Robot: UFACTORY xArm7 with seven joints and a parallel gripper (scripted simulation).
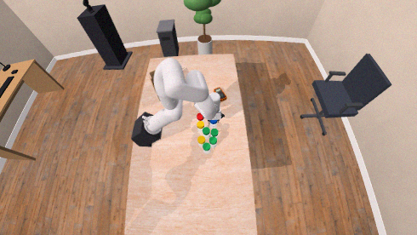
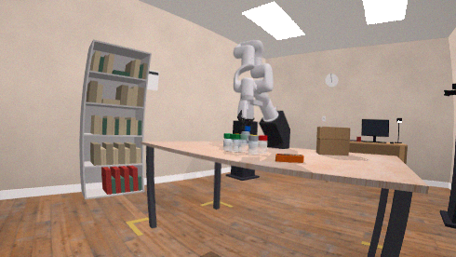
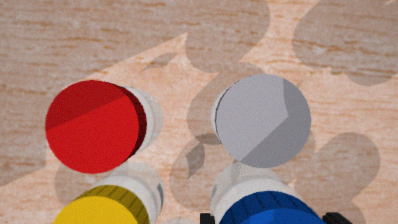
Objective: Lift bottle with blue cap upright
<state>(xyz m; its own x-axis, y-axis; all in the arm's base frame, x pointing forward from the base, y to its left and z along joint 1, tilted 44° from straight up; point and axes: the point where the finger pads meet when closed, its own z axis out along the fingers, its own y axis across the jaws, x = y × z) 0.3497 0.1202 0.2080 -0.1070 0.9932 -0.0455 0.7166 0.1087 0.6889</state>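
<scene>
My hand is 10 mm past the grey-capped bottle, 60 mm to the right of it and 100 mm above it. From my hand the other things lie so: red-capped bottle (100 mm behind, 40 mm to the left, 100 mm below); then blue-capped bottle (50 mm below).
</scene>
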